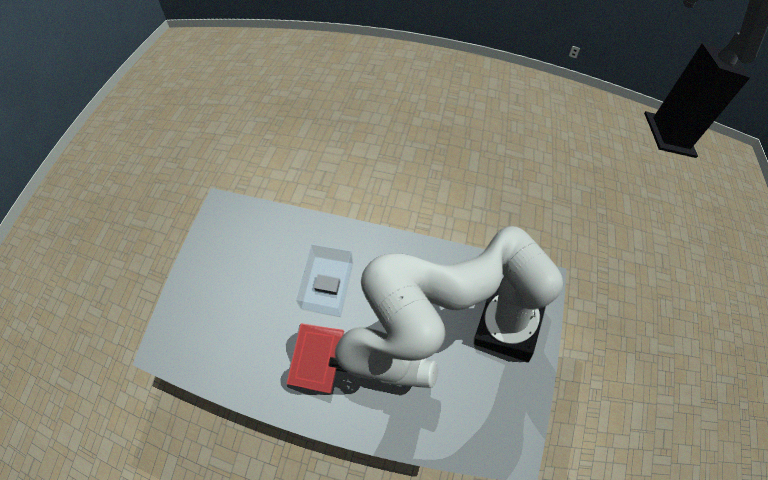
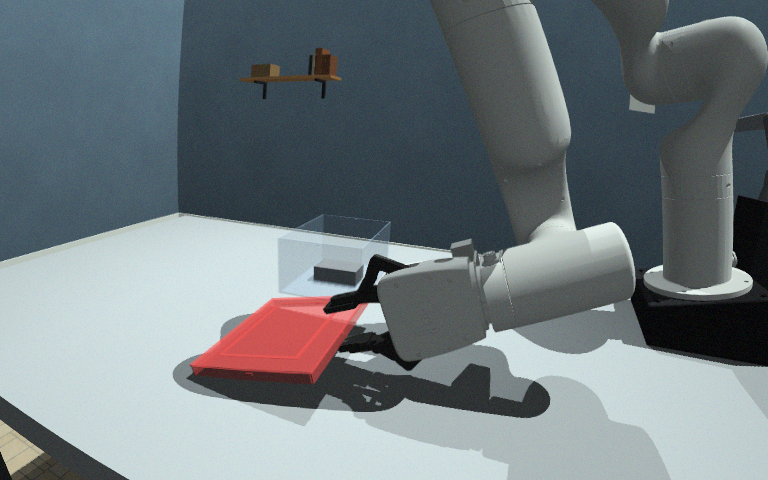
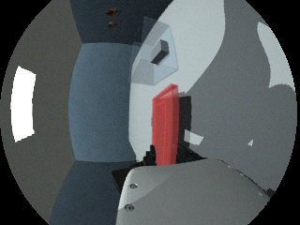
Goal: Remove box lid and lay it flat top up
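The red lid is 8 cm ahead of my hand, 2 cm to the right of it and 3 cm below it. Also, from my hand: box: 8 cm ahead, 29 cm to the right, 1 cm below.
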